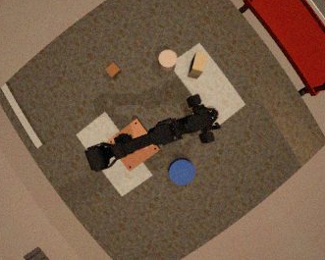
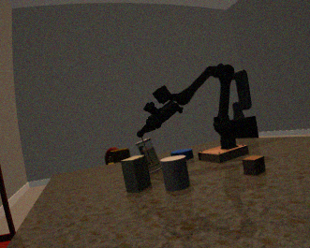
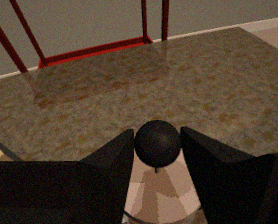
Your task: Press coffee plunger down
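Now: gripper tip 2 cm past the coffee press, 1 cm to the left of it and 9 cm above it. From my gripper tip the other things lie so: small brown cube: 27 cm behind, 40 cm to the left, 16 cm below.
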